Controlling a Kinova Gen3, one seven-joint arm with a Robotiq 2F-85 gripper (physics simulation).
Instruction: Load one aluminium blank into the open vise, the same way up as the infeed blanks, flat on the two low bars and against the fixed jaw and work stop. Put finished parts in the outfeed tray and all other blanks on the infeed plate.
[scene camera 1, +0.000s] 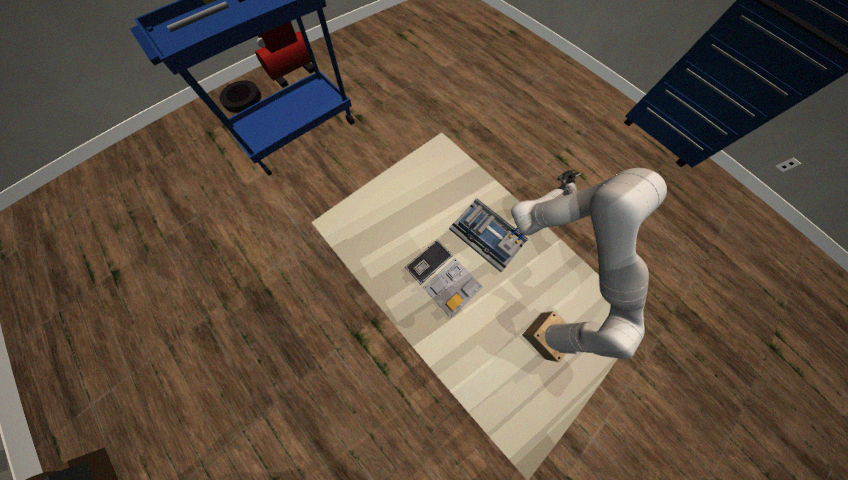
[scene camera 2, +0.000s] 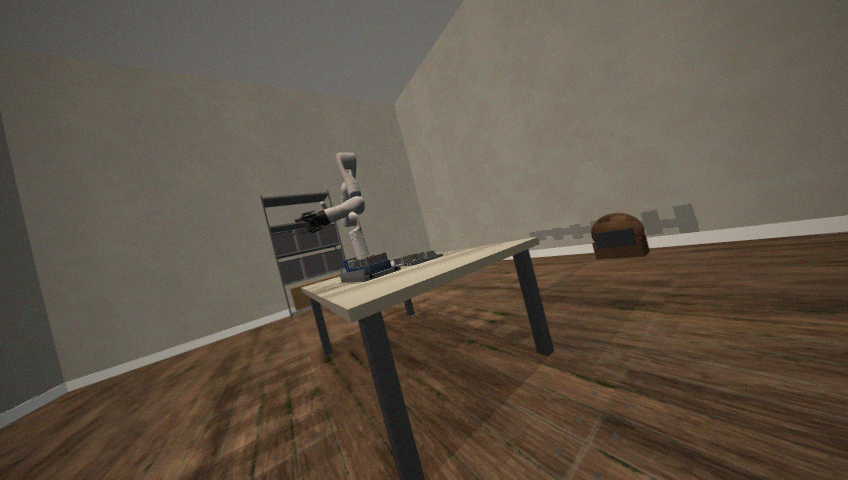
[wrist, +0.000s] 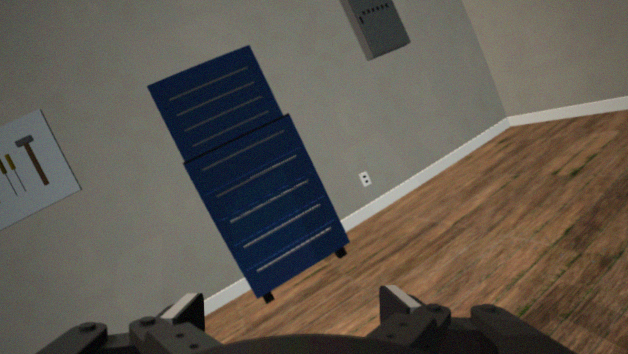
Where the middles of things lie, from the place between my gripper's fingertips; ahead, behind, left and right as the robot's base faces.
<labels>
Now: hand 5 cm short of the grey infeed plate (scene camera 1: 453, 287), 53 cm to the right of it and 31 cm above it. From my hand the other things lie so: dark outfeed tray (scene camera 1: 436, 254): 19 cm ahead, 54 cm to the left, 32 cm below.
</labels>
